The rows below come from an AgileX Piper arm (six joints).
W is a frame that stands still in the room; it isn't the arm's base.
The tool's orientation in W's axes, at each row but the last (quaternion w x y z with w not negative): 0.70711, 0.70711, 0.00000, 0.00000; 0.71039, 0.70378, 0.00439, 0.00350; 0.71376, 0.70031, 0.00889, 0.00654; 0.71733, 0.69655, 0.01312, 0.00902; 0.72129, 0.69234, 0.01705, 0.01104; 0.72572, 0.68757, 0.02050, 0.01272; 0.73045, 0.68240, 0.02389, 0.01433; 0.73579, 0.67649, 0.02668, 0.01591; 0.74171, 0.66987, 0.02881, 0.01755; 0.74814, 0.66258, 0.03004, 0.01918; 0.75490, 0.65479, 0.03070, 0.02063; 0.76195, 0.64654, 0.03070, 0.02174
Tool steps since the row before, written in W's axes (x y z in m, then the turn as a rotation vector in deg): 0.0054, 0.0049, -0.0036, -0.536, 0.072, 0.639; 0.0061, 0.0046, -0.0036, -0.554, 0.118, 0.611; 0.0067, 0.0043, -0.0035, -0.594, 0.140, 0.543; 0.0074, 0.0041, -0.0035, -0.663, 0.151, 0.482; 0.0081, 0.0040, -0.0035, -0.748, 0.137, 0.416; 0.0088, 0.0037, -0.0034, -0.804, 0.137, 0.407; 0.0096, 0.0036, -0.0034, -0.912, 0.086, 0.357; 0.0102, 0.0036, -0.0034, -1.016, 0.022, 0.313; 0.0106, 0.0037, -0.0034, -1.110, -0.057, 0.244; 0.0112, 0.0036, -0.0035, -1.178, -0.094, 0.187; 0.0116, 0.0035, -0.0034, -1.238, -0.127, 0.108; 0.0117, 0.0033, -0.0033, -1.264, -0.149, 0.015
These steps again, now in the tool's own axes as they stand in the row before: 0.0054, -0.0036, -0.0049, -0.536, 0.639, -0.072; 0.0062, -0.0035, -0.0046, -0.553, 0.611, -0.118; 0.0068, -0.0034, -0.0042, -0.593, 0.544, -0.143; 0.0075, -0.0033, -0.0040, -0.661, 0.483, -0.158; 0.0083, -0.0033, -0.0038, -0.746, 0.416, -0.150; 0.0090, -0.0031, -0.0035, -0.802, 0.406, -0.153; 0.0098, -0.0030, -0.0033, -0.911, 0.351, -0.111; 0.0105, -0.0030, -0.0032, -1.018, 0.301, -0.058; 0.0109, -0.0029, -0.0033, -1.116, 0.223, 0.008; 0.0115, -0.0029, -0.0032, -1.185, 0.161, 0.033; 0.0119, -0.0028, -0.0031, -1.246, 0.078, 0.050; 0.0120, -0.0026, -0.0029, -1.272, -0.018, 0.054
